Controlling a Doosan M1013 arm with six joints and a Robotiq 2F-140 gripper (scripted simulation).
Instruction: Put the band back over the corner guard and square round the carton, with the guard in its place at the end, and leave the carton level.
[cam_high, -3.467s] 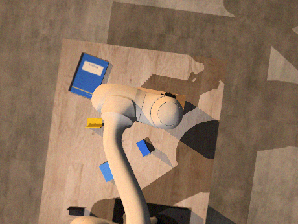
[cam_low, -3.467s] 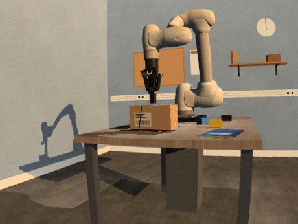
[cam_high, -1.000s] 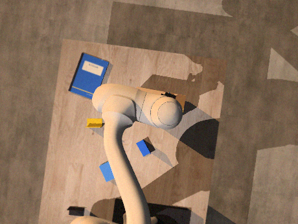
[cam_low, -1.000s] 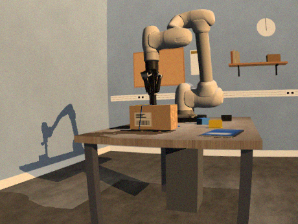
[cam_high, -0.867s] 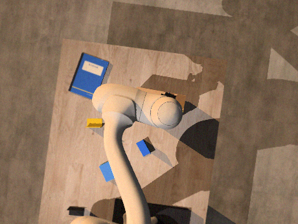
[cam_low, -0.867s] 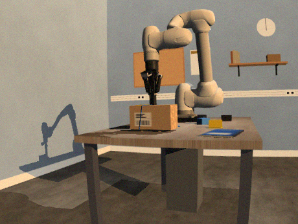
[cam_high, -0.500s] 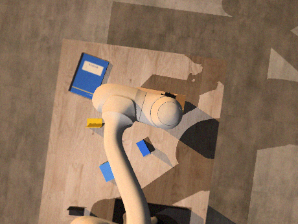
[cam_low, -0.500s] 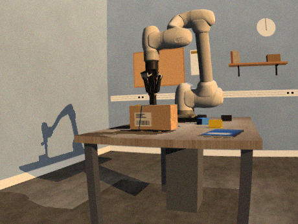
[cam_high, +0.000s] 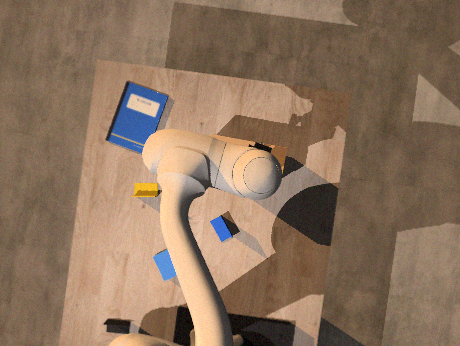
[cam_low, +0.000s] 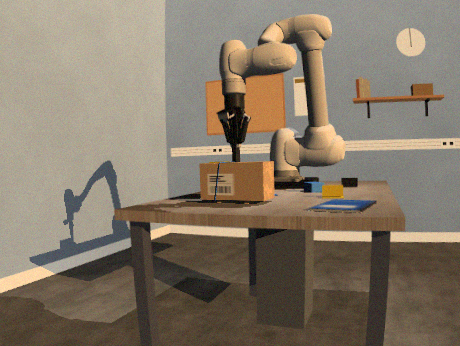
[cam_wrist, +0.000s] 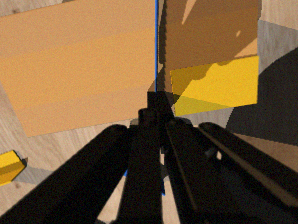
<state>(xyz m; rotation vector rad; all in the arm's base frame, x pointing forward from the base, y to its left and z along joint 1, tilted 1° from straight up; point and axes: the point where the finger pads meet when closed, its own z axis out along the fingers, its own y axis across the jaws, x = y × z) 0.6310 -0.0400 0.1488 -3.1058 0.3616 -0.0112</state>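
My gripper is now 1 cm past the yellow corner guard, 6 cm to the left of it and 4 cm above it. From my hand the other things lie so: blue block: 34 cm behind, 24 cm to the left, 15 cm below; then small black object: 57 cm behind, 38 cm to the left, 16 cm below; then brown carton: 5 cm ahead, 2 cm to the left, 10 cm below.
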